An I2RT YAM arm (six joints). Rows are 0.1 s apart.
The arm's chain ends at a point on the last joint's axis. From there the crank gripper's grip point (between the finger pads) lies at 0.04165 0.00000 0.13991 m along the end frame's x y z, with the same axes.
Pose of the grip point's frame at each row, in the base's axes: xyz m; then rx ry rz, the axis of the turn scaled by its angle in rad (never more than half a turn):
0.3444 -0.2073 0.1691 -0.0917 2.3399 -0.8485
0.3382 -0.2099 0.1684 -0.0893 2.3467 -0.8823
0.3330 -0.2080 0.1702 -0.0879 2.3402 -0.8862
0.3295 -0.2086 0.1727 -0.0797 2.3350 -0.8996
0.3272 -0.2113 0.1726 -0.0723 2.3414 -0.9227
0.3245 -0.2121 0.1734 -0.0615 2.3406 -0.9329
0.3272 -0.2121 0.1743 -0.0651 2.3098 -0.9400
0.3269 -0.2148 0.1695 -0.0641 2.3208 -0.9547
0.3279 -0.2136 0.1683 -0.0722 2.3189 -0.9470
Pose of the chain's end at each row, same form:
0.2946 -0.1188 0.2740 -0.0917 2.3399 -0.8485
0.2911 -0.1185 0.2721 -0.0893 2.3467 -0.8823
0.2854 -0.1162 0.2732 -0.0879 2.3402 -0.8862
0.2823 -0.1156 0.2748 -0.0797 2.3350 -0.8996
0.2823 -0.1163 0.2739 -0.0723 2.3414 -0.9227
0.2804 -0.1162 0.2742 -0.0615 2.3406 -0.9329
0.2798 -0.1153 0.2727 -0.0651 2.3098 -0.9400
0.2817 -0.1169 0.2679 -0.0641 2.3208 -0.9547
0.2817 -0.1163 0.2669 -0.0722 2.3189 -0.9470

